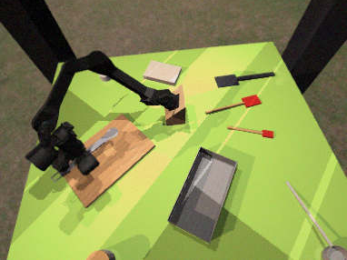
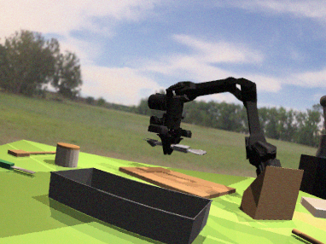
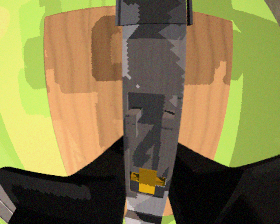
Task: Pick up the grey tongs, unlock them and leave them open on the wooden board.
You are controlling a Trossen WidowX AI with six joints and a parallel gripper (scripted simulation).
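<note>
Right now the wooden board is 80 mm below my gripper tip, 50 mm behind it and 40 mm to the left of it. The rest, counted from my gripper tip: cork-topped canister 340 mm ahead, 110 mm to the left, 60 mm below; then dark roasting tin 450 mm to the left, 90 mm ahead, 60 mm below; then yellow lock piece 40 mm above.
</note>
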